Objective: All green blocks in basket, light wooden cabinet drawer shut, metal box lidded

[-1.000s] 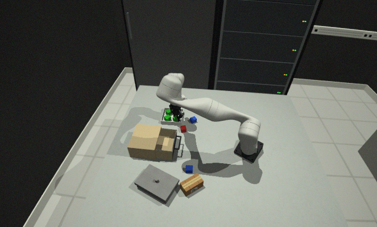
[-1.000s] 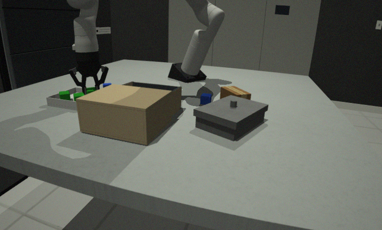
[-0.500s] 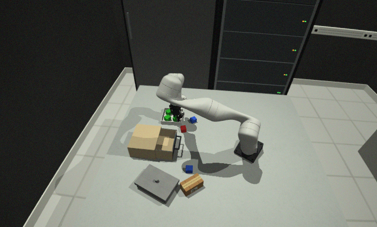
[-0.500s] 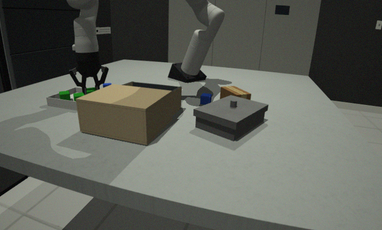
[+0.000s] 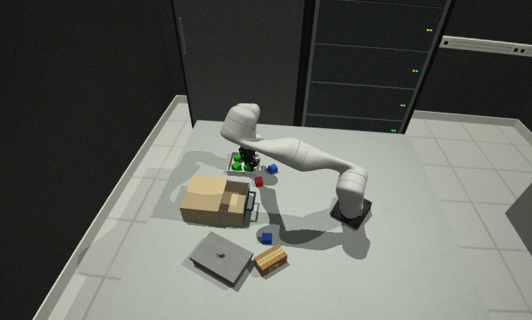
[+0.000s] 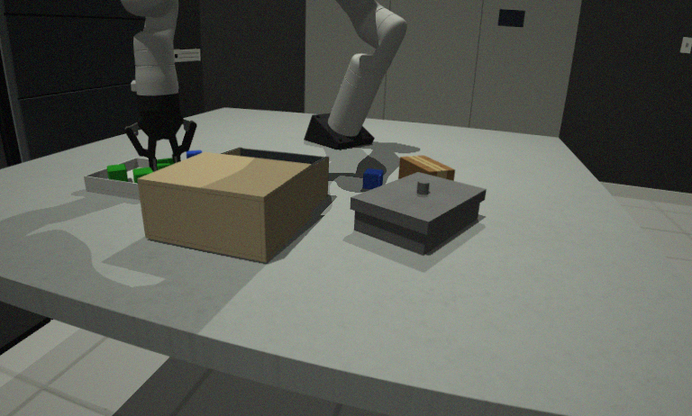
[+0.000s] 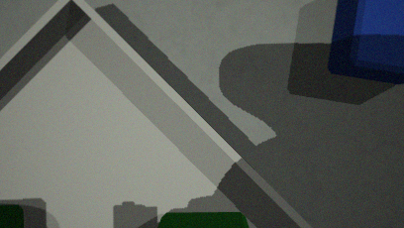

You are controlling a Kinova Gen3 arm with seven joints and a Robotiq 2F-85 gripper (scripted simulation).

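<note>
My gripper is now 40 mm short of the basket, 30 mm to the left of it and 20 mm above it. From my hand the other things lie so: light wooden cabinet 60 mm ahead, 250 mm to the left, 10 mm above; then cabinet drawer 240 mm to the left, 10 mm above; then red block 70 mm behind, 70 mm to the left, 20 mm below.
</note>
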